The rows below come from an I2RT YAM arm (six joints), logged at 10 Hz.
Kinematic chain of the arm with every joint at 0, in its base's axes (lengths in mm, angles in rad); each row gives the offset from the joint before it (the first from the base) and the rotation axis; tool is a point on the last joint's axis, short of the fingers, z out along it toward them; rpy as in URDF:
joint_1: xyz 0 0 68 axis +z
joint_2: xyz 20 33.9 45.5 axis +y
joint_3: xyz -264 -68.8 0 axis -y
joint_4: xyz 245 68.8 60 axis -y
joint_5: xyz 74 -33.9 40.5 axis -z
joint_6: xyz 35.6 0 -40.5 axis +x
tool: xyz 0 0 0 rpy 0 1.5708 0
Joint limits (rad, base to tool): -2.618..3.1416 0..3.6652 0..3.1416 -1.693..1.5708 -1.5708..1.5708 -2.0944..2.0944
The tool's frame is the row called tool.
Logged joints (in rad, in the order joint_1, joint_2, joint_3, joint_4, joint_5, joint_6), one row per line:
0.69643, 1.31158, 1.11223, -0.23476, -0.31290, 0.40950
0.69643, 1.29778, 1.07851, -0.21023, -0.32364, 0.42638
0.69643, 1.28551, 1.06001, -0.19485, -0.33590, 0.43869
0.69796, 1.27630, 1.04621, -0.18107, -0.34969, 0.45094
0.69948, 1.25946, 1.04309, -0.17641, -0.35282, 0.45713
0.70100, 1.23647, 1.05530, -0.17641, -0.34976, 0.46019
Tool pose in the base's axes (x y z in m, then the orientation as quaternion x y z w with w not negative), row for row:
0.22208, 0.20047, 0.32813, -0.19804, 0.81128, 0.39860, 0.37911
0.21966, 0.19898, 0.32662, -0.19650, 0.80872, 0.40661, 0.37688
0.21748, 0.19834, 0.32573, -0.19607, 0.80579, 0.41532, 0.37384
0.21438, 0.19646, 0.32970, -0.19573, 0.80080, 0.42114, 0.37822
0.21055, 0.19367, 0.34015, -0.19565, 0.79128, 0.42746, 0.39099
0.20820, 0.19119, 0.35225, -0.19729, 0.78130, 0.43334, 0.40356
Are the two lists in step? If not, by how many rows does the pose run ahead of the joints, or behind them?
The pose runs 1 row ahead of the joints: the pose in row i belongs to the joints in row i + 1.
